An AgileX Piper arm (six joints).
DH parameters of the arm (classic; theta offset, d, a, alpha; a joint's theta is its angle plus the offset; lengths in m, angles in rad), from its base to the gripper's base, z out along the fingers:
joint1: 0 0.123 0 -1.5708
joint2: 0.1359 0 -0.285 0
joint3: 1.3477 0 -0.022 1.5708
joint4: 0 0.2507 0 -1.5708
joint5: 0 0 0 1.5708
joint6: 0 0.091 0 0
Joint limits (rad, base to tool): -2.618..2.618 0..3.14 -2.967..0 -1.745..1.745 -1.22..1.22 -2.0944..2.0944
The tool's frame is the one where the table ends.
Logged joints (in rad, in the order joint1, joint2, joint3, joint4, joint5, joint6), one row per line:
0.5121, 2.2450, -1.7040, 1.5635, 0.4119, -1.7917
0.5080, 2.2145, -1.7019, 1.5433, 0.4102, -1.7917
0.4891, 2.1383, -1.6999, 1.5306, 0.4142, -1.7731
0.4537, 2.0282, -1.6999, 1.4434, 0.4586, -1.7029
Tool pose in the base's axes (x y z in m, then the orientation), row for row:
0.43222, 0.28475, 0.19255, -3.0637, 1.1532, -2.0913
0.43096, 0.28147, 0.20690, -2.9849, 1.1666, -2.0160
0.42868, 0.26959, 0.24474, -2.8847, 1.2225, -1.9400
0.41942, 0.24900, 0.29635, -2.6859, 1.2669, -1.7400
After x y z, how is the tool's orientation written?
As angles about the fixed x, y, z axes (roll, pitch, yaw), in radians.
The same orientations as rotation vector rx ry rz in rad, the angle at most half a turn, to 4 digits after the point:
-0.9765, 1.7882, 0.5954
-0.9858, 1.7581, 0.5751
-0.9518, 1.6995, 0.5618
-0.9532, 1.6190, 0.5489

